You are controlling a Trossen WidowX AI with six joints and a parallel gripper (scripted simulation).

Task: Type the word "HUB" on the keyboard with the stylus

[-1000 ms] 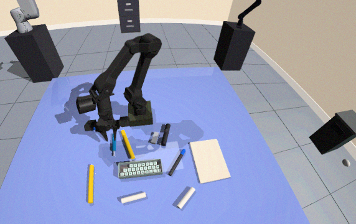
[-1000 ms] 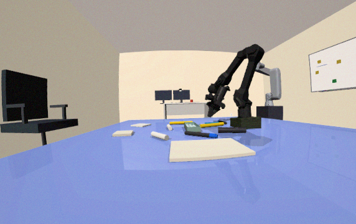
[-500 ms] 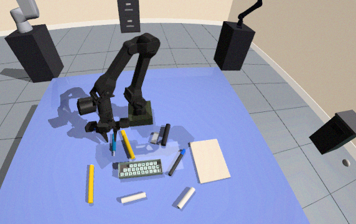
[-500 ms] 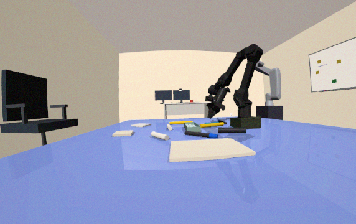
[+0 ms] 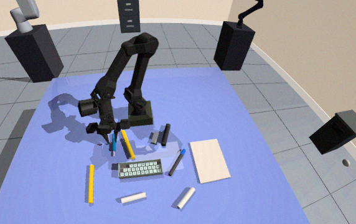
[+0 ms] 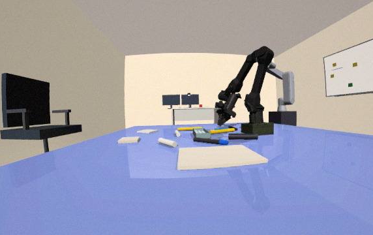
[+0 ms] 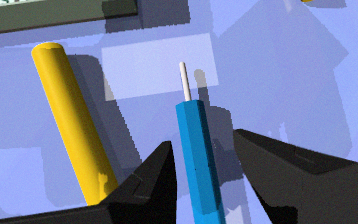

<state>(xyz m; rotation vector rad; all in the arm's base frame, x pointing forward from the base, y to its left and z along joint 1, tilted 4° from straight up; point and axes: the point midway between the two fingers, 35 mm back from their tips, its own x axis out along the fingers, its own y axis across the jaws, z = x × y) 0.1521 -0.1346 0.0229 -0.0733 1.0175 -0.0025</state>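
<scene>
Right now the stylus is 10 mm ahead of my gripper tip and 30 mm below it. The rest, counted from my gripper tip: H key (110 mm ahead, 150 mm to the left, 20 mm below); then U key (130 mm ahead, 180 mm to the left, 20 mm below); then yellow cylinder (70 mm to the left, 20 mm below).
</scene>
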